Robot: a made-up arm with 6 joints. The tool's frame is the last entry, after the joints. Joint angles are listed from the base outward. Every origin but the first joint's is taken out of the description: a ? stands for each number. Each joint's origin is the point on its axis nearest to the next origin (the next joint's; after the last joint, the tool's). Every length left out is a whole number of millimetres.
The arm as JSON. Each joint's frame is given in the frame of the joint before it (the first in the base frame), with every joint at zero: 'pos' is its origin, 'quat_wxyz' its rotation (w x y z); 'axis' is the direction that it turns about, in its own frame. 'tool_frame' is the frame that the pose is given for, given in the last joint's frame.
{
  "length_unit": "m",
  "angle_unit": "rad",
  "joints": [
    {
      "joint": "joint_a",
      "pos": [
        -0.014,
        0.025,
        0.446
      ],
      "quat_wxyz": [
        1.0,
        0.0,
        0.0,
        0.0
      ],
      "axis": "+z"
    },
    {
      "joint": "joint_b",
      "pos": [
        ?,
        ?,
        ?
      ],
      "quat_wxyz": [
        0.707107,
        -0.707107,
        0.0,
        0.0
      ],
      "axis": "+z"
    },
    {
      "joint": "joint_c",
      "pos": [
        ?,
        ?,
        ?
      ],
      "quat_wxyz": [
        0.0,
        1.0,
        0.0,
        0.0
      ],
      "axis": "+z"
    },
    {
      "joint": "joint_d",
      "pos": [
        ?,
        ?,
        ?
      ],
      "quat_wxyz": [
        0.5,
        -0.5,
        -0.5,
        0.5
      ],
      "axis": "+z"
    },
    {
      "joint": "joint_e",
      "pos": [
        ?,
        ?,
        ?
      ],
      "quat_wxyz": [
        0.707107,
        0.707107,
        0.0,
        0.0
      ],
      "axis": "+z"
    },
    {
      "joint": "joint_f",
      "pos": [
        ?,
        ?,
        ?
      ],
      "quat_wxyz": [
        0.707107,
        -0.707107,
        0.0,
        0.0
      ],
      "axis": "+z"
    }
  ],
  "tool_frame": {
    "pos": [
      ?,
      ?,
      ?
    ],
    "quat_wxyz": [
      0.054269,
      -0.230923,
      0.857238,
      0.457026
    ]
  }
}
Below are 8 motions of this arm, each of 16 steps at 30 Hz.
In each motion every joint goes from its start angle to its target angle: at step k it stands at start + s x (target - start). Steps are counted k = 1, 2, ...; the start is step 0. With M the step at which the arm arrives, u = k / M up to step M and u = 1 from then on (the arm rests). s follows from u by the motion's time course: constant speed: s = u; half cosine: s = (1 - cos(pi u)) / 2; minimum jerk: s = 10 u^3 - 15 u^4 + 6 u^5.
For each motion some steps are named. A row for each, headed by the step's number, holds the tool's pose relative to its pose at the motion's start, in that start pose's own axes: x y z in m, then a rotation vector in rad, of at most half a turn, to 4 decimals.
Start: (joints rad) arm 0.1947 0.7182 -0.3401 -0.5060 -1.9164 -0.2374
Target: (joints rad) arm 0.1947 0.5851 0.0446 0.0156 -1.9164 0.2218
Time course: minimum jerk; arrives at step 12
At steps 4, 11, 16:
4: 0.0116 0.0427 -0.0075 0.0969 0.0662 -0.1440
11: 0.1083 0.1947 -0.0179 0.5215 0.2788 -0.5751
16: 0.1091 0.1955 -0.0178 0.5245 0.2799 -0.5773

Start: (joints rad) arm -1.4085 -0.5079 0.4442 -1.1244 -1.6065 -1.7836
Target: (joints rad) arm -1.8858 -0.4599 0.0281 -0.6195 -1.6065 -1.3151
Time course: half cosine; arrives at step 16
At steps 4, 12, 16:
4: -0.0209 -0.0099 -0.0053 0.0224 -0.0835 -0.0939
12: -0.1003 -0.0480 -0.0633 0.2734 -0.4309 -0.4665
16: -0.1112 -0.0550 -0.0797 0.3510 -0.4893 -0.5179

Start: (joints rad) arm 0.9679 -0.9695 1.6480 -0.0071 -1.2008 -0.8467
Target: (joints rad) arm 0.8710 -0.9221 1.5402 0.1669 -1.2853 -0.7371
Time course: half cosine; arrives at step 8
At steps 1, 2, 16:
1: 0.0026 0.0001 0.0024 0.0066 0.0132 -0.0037
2: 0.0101 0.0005 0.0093 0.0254 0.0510 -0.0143
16: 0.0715 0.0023 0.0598 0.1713 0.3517 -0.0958

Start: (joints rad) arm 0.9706 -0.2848 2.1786 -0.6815 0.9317 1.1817
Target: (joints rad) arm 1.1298 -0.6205 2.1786 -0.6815 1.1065 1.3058
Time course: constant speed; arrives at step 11
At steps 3, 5, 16:
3: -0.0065 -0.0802 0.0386 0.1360 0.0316 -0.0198
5: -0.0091 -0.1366 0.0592 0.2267 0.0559 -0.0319
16: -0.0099 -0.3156 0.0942 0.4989 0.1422 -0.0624

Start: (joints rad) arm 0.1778 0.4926 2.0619 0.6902 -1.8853 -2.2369
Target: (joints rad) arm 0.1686 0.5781 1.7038 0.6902 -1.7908 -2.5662
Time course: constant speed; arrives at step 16
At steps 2, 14, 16:
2: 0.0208 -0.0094 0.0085 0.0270 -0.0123 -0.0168
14: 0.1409 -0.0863 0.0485 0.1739 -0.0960 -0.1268
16: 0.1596 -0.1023 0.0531 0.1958 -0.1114 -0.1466

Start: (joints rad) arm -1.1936 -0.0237 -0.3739 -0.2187 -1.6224 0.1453
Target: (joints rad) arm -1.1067 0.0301 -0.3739 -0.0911 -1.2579 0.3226
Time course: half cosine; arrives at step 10
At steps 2, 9, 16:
2: -0.0033 -0.0012 0.0014 0.0191 0.0139 -0.0315
9: -0.0340 -0.0133 0.0156 0.1931 0.1721 -0.3275
16: -0.0349 -0.0136 0.0160 0.1979 0.1772 -0.3359

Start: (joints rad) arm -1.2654 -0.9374 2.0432 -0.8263 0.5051 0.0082
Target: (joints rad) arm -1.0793 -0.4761 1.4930 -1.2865 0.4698 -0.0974
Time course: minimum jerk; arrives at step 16
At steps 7, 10, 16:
7: 0.0627 0.0668 -0.2466 0.3072 0.2353 0.2310
10: 0.0574 0.1660 -0.4544 0.6284 0.4293 0.3907
16: 0.0148 0.2686 -0.5988 0.9122 0.5784 0.4834

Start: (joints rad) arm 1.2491 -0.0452 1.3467 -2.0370 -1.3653 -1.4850
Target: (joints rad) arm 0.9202 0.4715 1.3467 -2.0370 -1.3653 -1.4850
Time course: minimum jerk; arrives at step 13
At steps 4, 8, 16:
4: -0.0782 0.0070 -0.0358 0.0039 -0.1019 -0.0296
8: -0.2844 0.0690 -0.1972 -0.0160 -0.4147 -0.1251
16: -0.3656 0.1233 -0.3120 -0.0475 -0.5820 -0.1782

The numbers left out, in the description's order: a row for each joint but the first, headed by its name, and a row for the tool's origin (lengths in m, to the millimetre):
joint_b: -0.007 0.024 0.0
joint_c: 0.009 -0.552 0.0
joint_d: 0.368 -0.014 0.0
joint_e: 0.0 -0.117 0.0
joint_f: -0.026 -0.009 0.0
tool: 0.001 0.019 0.0

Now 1 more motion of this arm.
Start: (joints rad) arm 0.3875 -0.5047 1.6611 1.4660 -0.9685 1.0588
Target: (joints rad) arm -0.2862 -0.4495 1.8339 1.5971 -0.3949 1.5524
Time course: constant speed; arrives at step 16
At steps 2, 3, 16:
2: -0.0164 0.0115 -0.0393 0.0902 0.1475 -0.0350
3: -0.0257 0.0178 -0.0584 0.1336 0.2232 -0.0517
16: -0.2101 0.1311 -0.2602 0.6134 1.2985 -0.1959

